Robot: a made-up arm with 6 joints.
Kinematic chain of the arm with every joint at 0, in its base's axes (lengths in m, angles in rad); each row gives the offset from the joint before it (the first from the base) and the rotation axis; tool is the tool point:
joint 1: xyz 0 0 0.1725 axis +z
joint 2: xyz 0 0.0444 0 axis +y
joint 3: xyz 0 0 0.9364 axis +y
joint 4: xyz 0 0 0.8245 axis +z
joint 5: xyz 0 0 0 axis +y
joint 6: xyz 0 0 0.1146 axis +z
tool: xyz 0 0 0
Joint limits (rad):
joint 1: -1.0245..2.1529
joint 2: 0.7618..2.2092
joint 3: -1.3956..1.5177
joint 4: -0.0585..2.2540
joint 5: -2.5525..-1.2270
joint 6: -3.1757..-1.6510
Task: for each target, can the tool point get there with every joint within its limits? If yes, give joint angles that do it. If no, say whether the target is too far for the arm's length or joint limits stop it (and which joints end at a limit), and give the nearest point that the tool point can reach.
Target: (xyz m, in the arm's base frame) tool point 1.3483 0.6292 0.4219
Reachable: yes | joints 0.4524 0.9453 1.1198 0.6880 -1.9397 -2.0845
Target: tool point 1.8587 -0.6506 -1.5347
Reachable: no: too far | nearest point 1.3073 -0.4576 -0.9830 | short by 0.804 m
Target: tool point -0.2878 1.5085 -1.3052
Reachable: no: too far | nearest point -0.2467 1.2933 -1.0480 | short by 0.338 m
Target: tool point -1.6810 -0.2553 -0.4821
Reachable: no: joint limits stop it (at a limit: joint 1, joint 3, joint 4, joint 5) | nearest point -0.5524 0.7518 -0.6854 | short by 1.526 m
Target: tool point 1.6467 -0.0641 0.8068
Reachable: yes | joints 0.0020 1.1330 0.1205 1.7789 -1.4992 -2.2029
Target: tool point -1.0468 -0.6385 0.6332
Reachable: no: joint limits stop it (at a limit: joint 1, joint 2, joint 3, joint 4) | nearest point -0.1166 0.0876 1.4018 | short by 1.408 m
